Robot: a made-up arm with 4 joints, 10 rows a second.
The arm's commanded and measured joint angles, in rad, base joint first. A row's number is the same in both.
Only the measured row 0 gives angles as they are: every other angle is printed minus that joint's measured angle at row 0.
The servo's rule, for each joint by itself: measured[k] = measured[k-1] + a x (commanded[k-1-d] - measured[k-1]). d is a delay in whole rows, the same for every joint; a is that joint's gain. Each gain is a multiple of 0.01, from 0.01 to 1. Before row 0 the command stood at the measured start. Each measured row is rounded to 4 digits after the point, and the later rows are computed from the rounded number. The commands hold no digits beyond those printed.
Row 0, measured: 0.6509 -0.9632 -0.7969 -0.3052
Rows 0 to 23, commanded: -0.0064 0.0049 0.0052 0.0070; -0.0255 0.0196 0.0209 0.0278; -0.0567 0.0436 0.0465 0.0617; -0.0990 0.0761 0.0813 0.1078; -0.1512 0.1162 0.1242 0.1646; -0.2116 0.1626 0.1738 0.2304; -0.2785 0.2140 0.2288 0.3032; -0.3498 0.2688 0.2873 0.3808; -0.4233 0.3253 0.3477 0.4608; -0.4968 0.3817 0.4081 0.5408; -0.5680 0.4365 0.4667 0.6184; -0.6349 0.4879 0.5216 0.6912; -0.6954 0.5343 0.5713 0.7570; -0.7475 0.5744 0.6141 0.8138; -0.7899 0.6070 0.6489 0.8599; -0.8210 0.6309 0.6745 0.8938; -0.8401 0.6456 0.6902 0.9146; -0.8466 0.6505 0.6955 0.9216; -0.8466 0.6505 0.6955 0.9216; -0.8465 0.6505 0.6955 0.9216; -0.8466 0.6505 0.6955 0.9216; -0.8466 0.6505 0.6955 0.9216; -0.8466 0.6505 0.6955 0.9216; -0.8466 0.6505 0.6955 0.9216
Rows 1 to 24, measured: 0.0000 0.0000 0.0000 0.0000; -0.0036 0.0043 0.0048 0.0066; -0.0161 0.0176 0.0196 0.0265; -0.0392 0.0402 0.0443 0.0596; -0.0733 0.0714 0.0783 0.1049; -0.1177 0.1104 0.1205 0.1610; -0.1712 0.1558 0.1695 0.2262; -0.2324 0.2064 0.2241 0.2986; -0.2993 0.2607 0.2822 0.3759; -0.3700 0.3169 0.3425 0.4557; -0.4423 0.3733 0.4029 0.5357; -0.5139 0.4283 0.4616 0.6134; -0.5829 0.4802 0.5168 0.6865; -0.6470 0.5273 0.5669 0.7528; -0.7043 0.5683 0.6103 0.8101; -0.7531 0.6020 0.6458 0.8569; -0.7918 0.6271 0.6722 0.8916; -0.8193 0.6432 0.6888 0.9132; -0.8349 0.6496 0.6950 0.9211; -0.8416 0.6504 0.6955 0.9216; -0.8444 0.6505 0.6955 0.9216; -0.8457 0.6505 0.6955 0.9216; -0.8462 0.6505 0.6955 0.9216; -0.8464 0.6505 0.6955 0.9216
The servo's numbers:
d 1
a 0.57 0.87 0.92 0.94

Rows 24 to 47, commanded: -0.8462 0.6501 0.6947 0.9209; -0.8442 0.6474 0.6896 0.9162; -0.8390 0.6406 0.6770 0.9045; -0.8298 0.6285 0.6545 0.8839; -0.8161 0.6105 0.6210 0.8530; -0.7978 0.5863 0.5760 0.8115; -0.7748 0.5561 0.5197 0.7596; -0.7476 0.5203 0.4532 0.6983; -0.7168 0.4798 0.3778 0.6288; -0.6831 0.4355 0.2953 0.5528; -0.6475 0.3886 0.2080 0.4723; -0.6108 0.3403 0.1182 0.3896; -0.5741 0.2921 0.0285 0.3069; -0.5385 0.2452 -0.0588 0.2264; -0.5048 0.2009 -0.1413 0.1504; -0.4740 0.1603 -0.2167 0.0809; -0.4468 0.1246 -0.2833 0.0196; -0.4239 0.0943 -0.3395 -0.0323; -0.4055 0.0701 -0.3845 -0.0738; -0.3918 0.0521 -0.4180 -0.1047; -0.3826 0.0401 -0.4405 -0.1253; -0.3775 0.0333 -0.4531 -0.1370; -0.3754 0.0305 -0.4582 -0.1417; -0.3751 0.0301 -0.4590 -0.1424
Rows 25 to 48, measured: -0.8465 0.6505 0.6955 0.9216; -0.8463 0.6502 0.6948 0.9209; -0.8451 0.6478 0.6900 0.9165; -0.8416 0.6415 0.6780 0.9052; -0.8349 0.6302 0.6564 0.8852; -0.8242 0.6131 0.6238 0.8549; -0.8092 0.5898 0.5798 0.8141; -0.7896 0.5605 0.5245 0.7629; -0.7657 0.5255 0.4589 0.7022; -0.7378 0.4857 0.3843 0.6332; -0.7066 0.4420 0.3024 0.5576; -0.6729 0.3955 0.2156 0.4774; -0.6375 0.3475 0.1260 0.3949; -0.6014 0.2993 0.0363 0.3122; -0.5655 0.2522 -0.0512 0.2315; -0.5309 0.2076 -0.1341 0.1553; -0.4985 0.1664 -0.2101 0.0854; -0.4690 0.1300 -0.2774 0.0235; -0.4433 0.0989 -0.3345 -0.0290; -0.4218 0.0738 -0.3805 -0.0711; -0.4047 0.0549 -0.4150 -0.1027; -0.3921 0.0420 -0.4385 -0.1239; -0.3838 0.0344 -0.4519 -0.1362; -0.3790 0.0310 -0.4577 -0.1414
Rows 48 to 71, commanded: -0.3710 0.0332 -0.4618 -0.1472; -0.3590 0.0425 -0.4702 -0.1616; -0.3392 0.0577 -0.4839 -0.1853; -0.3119 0.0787 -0.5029 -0.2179; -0.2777 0.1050 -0.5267 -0.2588; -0.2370 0.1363 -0.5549 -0.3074; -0.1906 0.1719 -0.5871 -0.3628; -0.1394 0.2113 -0.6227 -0.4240; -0.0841 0.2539 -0.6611 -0.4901; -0.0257 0.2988 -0.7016 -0.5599; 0.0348 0.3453 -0.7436 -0.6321; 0.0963 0.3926 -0.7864 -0.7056; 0.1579 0.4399 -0.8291 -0.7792; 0.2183 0.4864 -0.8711 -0.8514; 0.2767 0.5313 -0.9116 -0.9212; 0.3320 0.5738 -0.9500 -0.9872; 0.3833 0.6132 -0.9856 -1.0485; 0.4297 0.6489 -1.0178 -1.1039; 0.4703 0.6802 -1.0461 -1.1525; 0.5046 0.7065 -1.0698 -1.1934; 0.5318 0.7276 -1.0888 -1.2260; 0.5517 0.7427 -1.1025 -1.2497; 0.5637 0.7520 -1.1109 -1.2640; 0.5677 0.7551 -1.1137 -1.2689
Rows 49 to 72, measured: -0.3768 0.0302 -0.4589 -0.1423; -0.3735 0.0328 -0.4616 -0.1469; -0.3652 0.0412 -0.4695 -0.1607; -0.3504 0.0556 -0.4827 -0.1838; -0.3285 0.0757 -0.5013 -0.2159; -0.2995 0.1012 -0.5247 -0.2562; -0.2639 0.1317 -0.5525 -0.3043; -0.2221 0.1667 -0.5843 -0.3593; -0.1750 0.2055 -0.6196 -0.4201; -0.1232 0.2476 -0.6578 -0.4859; -0.0676 0.2921 -0.6981 -0.5555; -0.0092 0.3384 -0.7400 -0.6275; 0.0509 0.3856 -0.7827 -0.7009; 0.1119 0.4328 -0.8254 -0.7745; 0.1725 0.4794 -0.8674 -0.8468; 0.2319 0.5246 -0.9081 -0.9167; 0.2890 0.5674 -0.9466 -0.9830; 0.3428 0.6072 -0.9825 -1.0446; 0.3923 0.6435 -1.0150 -1.1003; 0.4368 0.6754 -1.0436 -1.1494; 0.4754 0.7025 -1.0677 -1.1908; 0.5075 0.7243 -1.0871 -1.2239; 0.5327 0.7403 -1.1013 -1.2482; 0.5504 0.7505 -1.1101 -1.2631
